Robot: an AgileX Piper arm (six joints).
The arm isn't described. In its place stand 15 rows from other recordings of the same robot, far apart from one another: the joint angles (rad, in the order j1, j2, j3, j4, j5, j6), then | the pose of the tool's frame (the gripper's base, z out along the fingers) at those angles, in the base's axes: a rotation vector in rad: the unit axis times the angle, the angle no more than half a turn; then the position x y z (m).
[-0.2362 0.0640 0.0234 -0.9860 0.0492 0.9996] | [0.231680, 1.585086, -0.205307, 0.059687, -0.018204, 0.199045]
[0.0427 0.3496 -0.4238 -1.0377 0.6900 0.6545] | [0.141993, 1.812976, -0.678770, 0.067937, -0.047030, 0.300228]
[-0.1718 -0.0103 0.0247 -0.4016 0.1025 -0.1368] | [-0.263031, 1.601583, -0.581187, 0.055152, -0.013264, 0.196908]
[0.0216 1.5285 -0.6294 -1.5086 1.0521 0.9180] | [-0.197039, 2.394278, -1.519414, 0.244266, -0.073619, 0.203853]
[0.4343 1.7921 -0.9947 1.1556 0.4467 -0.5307] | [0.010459, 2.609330, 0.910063, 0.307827, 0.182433, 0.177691]
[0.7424 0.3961 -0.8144 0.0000 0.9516 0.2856] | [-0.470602, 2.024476, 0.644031, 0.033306, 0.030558, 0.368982]
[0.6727 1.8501 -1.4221 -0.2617 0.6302 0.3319] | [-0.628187, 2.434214, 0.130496, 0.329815, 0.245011, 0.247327]
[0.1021 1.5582 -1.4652 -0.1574 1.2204 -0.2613] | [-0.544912, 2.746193, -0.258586, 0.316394, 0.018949, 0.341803]
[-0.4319 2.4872 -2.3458 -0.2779 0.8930 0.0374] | [0.460088, 2.498397, -0.501567, 0.493560, -0.248905, 0.201465]
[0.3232 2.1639 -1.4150 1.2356 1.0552 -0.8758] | [-0.579789, 2.559190, 1.439783, 0.375078, 0.204476, 0.150740]
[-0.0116 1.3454 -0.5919 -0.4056 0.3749 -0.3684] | [-0.899503, 2.481977, -0.458266, 0.232706, -0.015848, 0.192780]
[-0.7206 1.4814 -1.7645 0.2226 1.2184 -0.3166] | [0.478249, 2.348057, -0.200256, 0.236717, -0.182776, 0.452674]
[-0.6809 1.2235 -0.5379 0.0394 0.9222 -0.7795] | [-0.116481, 3.080623, -0.014873, 0.129503, -0.101241, 0.187758]
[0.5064 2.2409 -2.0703 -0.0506 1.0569 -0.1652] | [-0.912134, 2.550775, 0.034461, 0.435127, 0.236756, 0.238776]
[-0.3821 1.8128 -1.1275 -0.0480 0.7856 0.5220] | [1.248567, 2.675175, -0.035323, 0.315941, -0.130289, 0.175546]
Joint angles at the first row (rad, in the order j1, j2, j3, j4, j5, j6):
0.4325 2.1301 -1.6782 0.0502 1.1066 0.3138
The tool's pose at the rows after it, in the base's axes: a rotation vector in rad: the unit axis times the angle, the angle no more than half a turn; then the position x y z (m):
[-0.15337, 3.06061, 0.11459, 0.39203, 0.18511, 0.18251]
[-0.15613, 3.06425, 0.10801, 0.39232, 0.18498, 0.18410]
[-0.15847, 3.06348, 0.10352, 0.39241, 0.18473, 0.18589]
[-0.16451, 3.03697, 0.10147, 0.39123, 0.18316, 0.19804]
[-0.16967, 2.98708, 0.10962, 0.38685, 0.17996, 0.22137]
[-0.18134, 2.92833, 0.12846, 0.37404, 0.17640, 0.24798]
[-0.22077, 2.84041, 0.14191, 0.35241, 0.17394, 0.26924]
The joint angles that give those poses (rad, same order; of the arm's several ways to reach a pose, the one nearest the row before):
0.4325 2.1301 -1.6782 0.0461 1.1090 0.3138
0.4325 2.1308 -1.6862 0.0429 1.1212 0.3138
0.4325 2.1290 -1.6905 0.0395 1.1276 0.3138
0.4325 2.1030 -1.6944 0.0281 1.1334 0.3138
0.4325 2.0484 -1.6944 0.0151 1.1397 0.3138
0.4395 1.9638 -1.6603 0.0060 1.1319 0.3138
0.4624 1.8520 -1.5675 -0.0190 1.0685 0.3138

